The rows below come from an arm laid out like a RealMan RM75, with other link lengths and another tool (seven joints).
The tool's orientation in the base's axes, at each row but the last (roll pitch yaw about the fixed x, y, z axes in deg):
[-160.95 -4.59 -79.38]
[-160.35 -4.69 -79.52]
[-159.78 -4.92 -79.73]
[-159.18 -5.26 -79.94]
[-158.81 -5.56 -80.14]
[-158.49 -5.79 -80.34]
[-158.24 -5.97 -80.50]
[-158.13 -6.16 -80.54]
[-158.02 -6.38 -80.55]
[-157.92 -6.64 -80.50]
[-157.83 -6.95 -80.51]
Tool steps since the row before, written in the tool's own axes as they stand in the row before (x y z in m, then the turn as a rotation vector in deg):
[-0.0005 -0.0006 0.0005 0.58 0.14 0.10]
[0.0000 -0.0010 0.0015 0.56 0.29 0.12]
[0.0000 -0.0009 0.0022 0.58 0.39 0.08]
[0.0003 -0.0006 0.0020 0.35 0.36 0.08]
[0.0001 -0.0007 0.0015 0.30 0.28 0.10]
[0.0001 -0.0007 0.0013 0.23 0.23 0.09]
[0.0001 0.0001 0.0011 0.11 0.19 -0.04]
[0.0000 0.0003 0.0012 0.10 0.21 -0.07]
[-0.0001 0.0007 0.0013 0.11 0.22 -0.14]
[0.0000 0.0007 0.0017 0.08 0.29 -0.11]
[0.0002 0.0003 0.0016 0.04 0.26 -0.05]
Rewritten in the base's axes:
[0.0006 0.0006 -0.0003 0.01 -0.60 -0.09]
[0.0014 0.0002 -0.0011 -0.12 -0.61 -0.16]
[0.0016 0.0001 -0.0017 -0.23 -0.65 -0.16]
[0.0013 -0.0002 -0.0016 -0.24 -0.42 -0.17]
[0.0012 0.0000 -0.0011 -0.17 -0.35 -0.16]
[0.0011 0.0000 -0.0009 -0.14 -0.27 -0.14]
[0.0003 -0.0002 -0.0010 -0.17 -0.14 -0.02]
[0.0002 -0.0001 -0.0012 -0.20 -0.14 0.00]
[-0.0001 -0.0001 -0.0015 -0.24 -0.14 0.06]
[0.0000 -0.0002 -0.0018 -0.29 -0.13 0.00]
[0.0004 -0.0003 -0.0016 -0.25 -0.09 -0.05]

